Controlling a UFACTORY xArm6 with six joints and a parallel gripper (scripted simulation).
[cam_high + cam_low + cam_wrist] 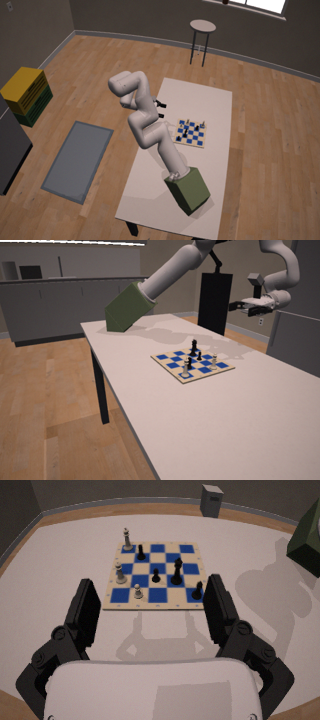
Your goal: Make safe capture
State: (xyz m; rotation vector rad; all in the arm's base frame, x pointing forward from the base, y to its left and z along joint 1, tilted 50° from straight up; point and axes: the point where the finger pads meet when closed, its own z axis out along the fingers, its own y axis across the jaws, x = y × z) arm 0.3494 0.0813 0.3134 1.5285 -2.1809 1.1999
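Now: hand 90 mm short of the black knight, 240 mm to the left of it and 150 mm above it. Also, from my hand: black pawn (40 mm ahead, 170 mm to the right, 160 mm below); then blue-and-tan chessboard (40 mm ahead, 200 mm to the right, 170 mm below); then tall black piece (10 mm behind, 180 mm to the right, 140 mm below).
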